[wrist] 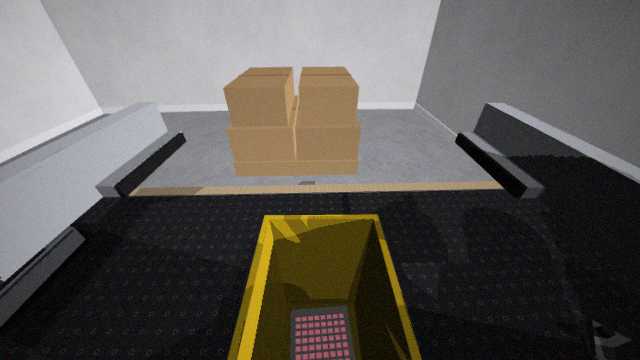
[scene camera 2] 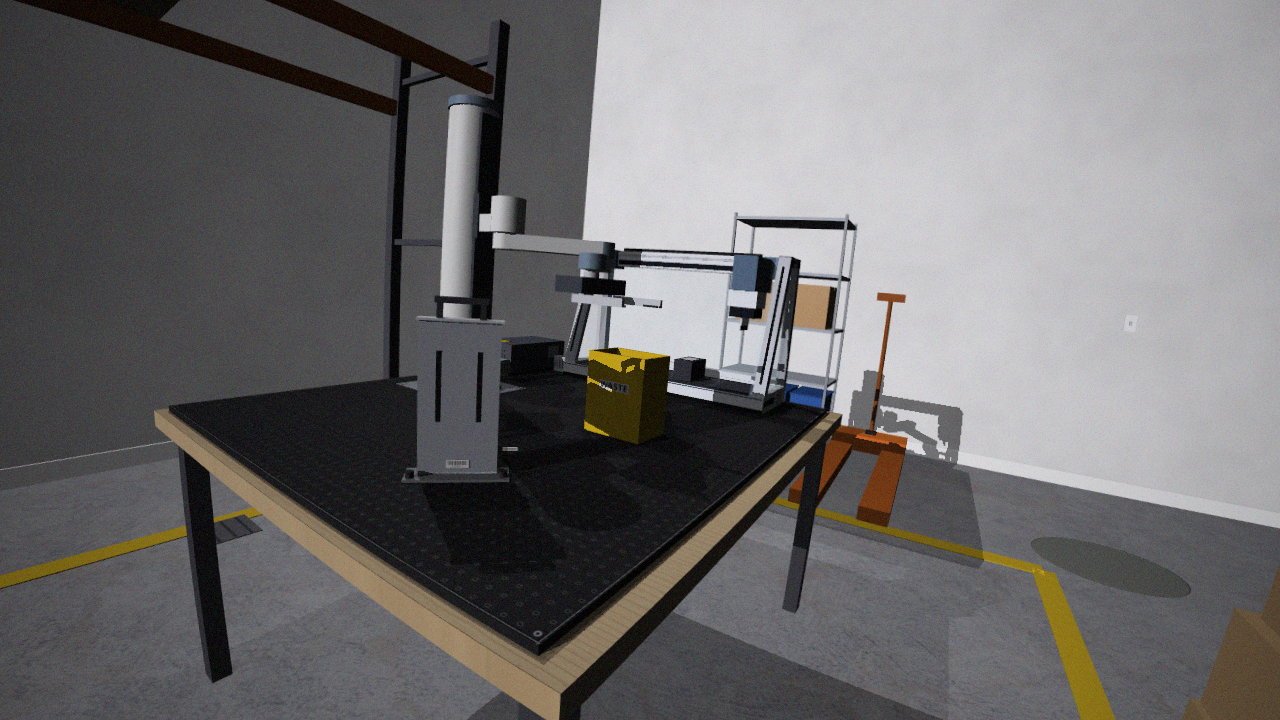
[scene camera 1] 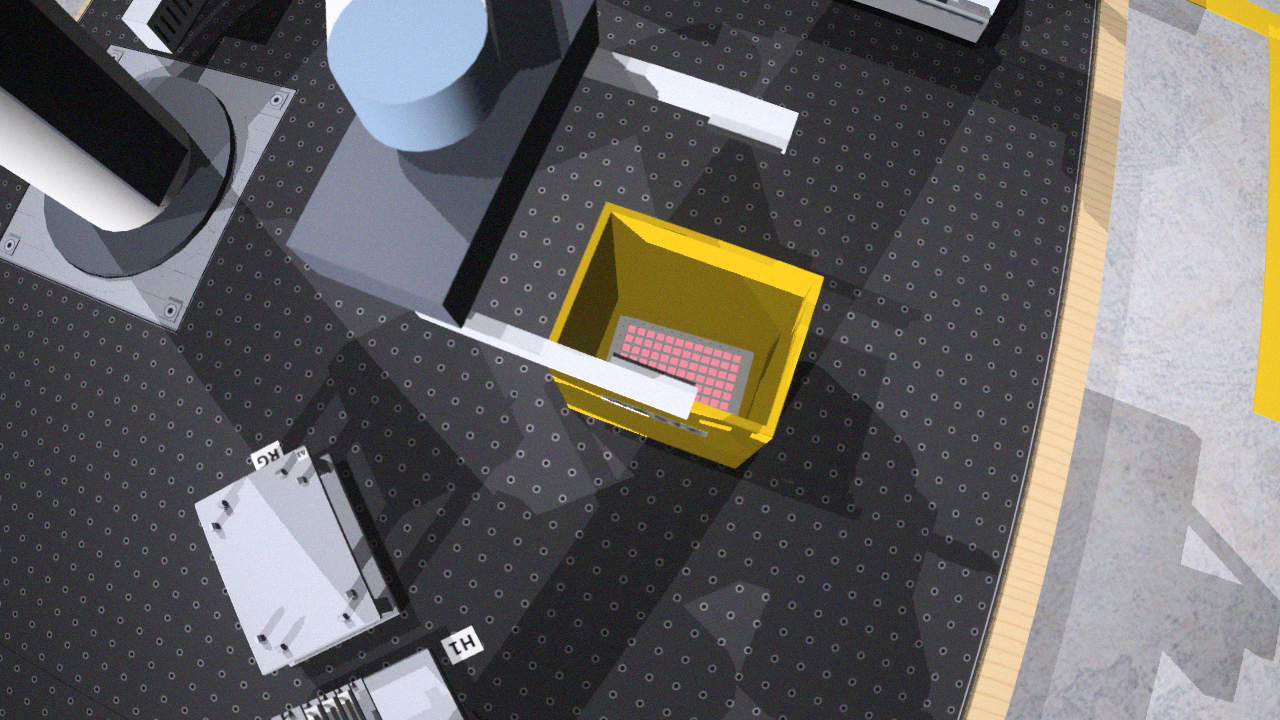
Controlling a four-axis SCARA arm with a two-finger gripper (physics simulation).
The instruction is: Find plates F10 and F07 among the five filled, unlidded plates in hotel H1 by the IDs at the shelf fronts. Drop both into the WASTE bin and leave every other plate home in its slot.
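Where they show: gripper, fingertip midpoint: (wrist: 320, 121) (scene camera 2: 643, 303) (scene camera 1: 746, 258); arm's base, link origin: (scene camera 1: 143, 178).
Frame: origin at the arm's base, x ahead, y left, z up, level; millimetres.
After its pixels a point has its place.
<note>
The yellow WASTE bin (scene camera 1: 729, 255) @[x 661, y 27, z 207 mm] (scene camera 2: 611, 413) @[x 644, y -85, z 70 mm] (wrist: 260, 285) @[x 662, y 27, z 194 mm] stands on the dark table. A plate with pink wells (scene camera 1: 684, 344) @[x 646, y 3, z 33 mm] (wrist: 322, 335) @[x 673, y -28, z 32 mm] lies low inside it; its ID cannot be read in these views. My gripper (scene camera 1: 742, 266) @[x 671, y -25, z 335 mm] (scene camera 2: 646, 302) @[x 671, y -25, z 335 mm] (wrist: 320, 121) @[x 671, y -25, z 335 mm] is open and empty, with its fingers wide apart above the bin. In scene camera 1, one finger passes over the bin's near rim and the other is beyond its far side. Hotel H1 (scene camera 1: 416, 687) @[x 522, y -368, z 21 mm] (scene camera 2: 459, 385) @[x 591, y -492, z 181 mm] is cut off at the bottom of scene camera 1. Its shelf-front IDs do not show.
The RG stand (scene camera 1: 286, 559) @[x 387, y -298, z 73 mm] is beside the hotel, near the H1 label (scene camera 1: 461, 643) @[x 546, y -317, z 13 mm]. The arm's base plate (scene camera 1: 259, 107) @[x 113, y 116, z 12 mm] is at upper left. A gantry machine (scene camera 2: 776, 349) @[x 847, y 538, z 213 mm] stands beyond the bin. Cardboard boxes (wrist: 265, 105) are past the table edge (wrist: 350, 188) @[x 1030, y -121, z 0 mm].
</note>
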